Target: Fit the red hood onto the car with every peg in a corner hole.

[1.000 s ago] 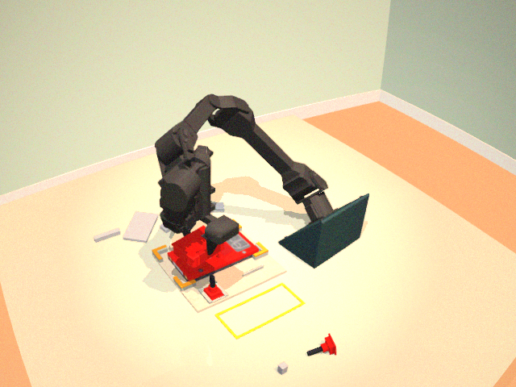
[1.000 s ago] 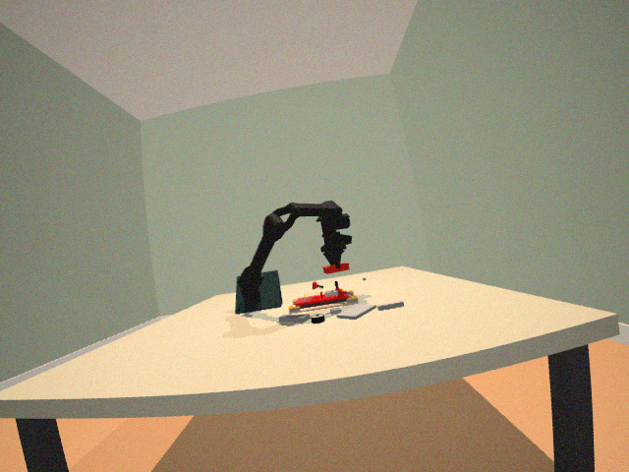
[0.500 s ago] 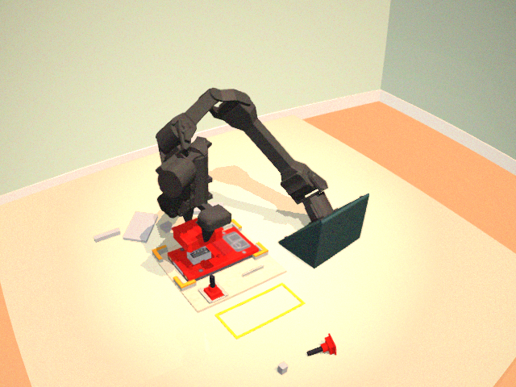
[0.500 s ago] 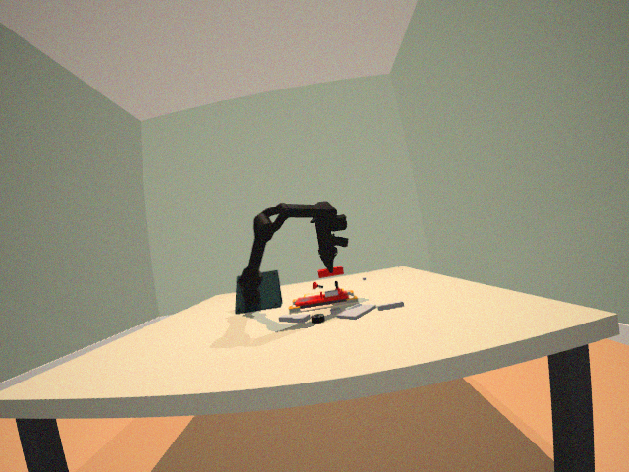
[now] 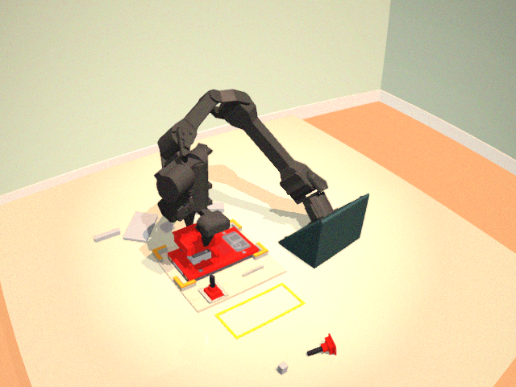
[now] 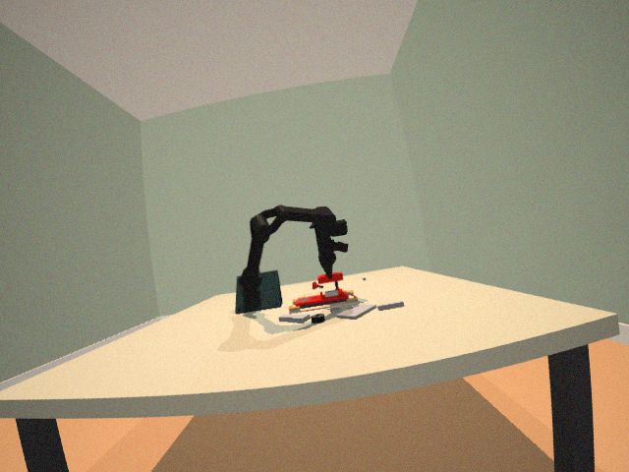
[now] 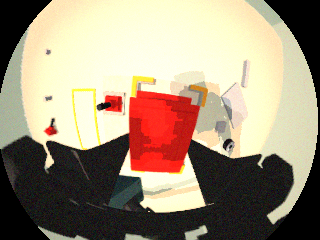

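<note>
My gripper tip is now 1 cm past the grey engine block and 7 cm above it. Round my gripper tip: black wheel: 10 cm behind, 23 cm to the right, 8 cm below; red hood: right at my gripper tip.
</note>
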